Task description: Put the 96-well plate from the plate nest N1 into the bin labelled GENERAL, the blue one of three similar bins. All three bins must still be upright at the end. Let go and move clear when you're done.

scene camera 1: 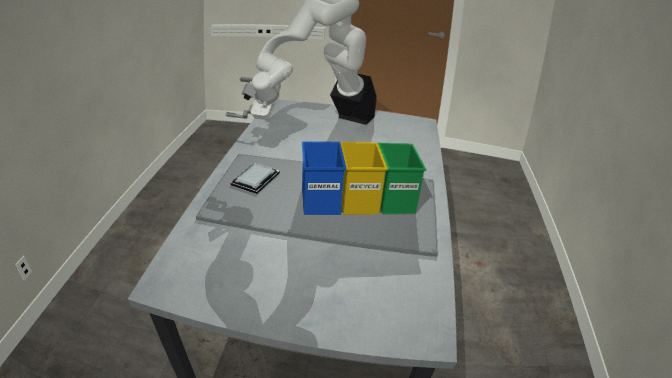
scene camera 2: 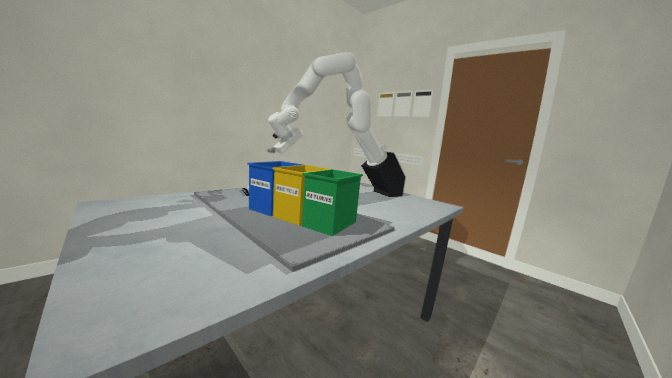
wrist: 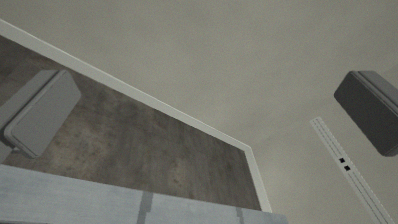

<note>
In view: a blue general bin (scene camera 1: 324,165) and a yellow recycle bin (scene camera 2: 288,184).
The blue general bin also shows in scene camera 2 (scene camera 2: 261,178). The wrist view misses the blue general bin: it is out of frame. The wrist view does not show the yellow recycle bin: it is out of frame.
</note>
